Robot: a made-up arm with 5 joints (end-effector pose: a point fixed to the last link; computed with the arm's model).
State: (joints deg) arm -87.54 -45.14 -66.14 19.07 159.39
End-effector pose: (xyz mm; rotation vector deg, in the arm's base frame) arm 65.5 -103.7 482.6 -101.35 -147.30 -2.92
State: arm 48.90 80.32 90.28 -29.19 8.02
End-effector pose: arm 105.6 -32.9 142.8 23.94 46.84 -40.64
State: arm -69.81 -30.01 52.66 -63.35 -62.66
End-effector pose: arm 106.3 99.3 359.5 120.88 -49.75 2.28
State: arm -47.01 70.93 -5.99 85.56 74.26
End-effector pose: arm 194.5 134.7 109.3 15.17 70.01 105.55
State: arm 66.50 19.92 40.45 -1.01 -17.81
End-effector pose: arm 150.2 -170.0 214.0 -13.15 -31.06 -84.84
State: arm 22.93 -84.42 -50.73 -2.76 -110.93
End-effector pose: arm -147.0 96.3 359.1 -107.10 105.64 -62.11
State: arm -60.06 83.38 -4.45 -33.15 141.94
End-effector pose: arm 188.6 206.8 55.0 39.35 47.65 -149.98
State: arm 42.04 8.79 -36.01 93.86 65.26
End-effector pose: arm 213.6 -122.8 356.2 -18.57 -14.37 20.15
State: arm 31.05 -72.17 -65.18 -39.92 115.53
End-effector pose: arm -131.5 126.6 356.1 94.42 30.87 61.94
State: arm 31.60 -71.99 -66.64 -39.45 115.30
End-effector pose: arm -131.3 129.2 354.1 93.58 30.31 61.72
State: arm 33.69 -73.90 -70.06 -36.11 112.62
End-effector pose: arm -133.2 141.1 340.5 90.76 29.91 59.00
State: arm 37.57 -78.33 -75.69 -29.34 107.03
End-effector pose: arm -134.2 163.2 311.7 85.84 29.72 52.93
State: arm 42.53 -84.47 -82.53 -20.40 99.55
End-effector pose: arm -128.7 189.1 271.3 79.95 29.66 44.24
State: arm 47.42 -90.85 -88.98 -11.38 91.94
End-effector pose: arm -116.0 210.1 229.2 74.62 29.71 34.83
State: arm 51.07 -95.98 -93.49 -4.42 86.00
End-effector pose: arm -102.4 221.9 196.6 70.94 29.91 27.22
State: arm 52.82 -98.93 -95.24 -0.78 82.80
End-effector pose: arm -94.8 226.1 179.8 69.35 30.28 23.16
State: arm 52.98 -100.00 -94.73 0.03 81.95
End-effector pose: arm -94.1 226.6 176.1 69.36 30.78 22.28
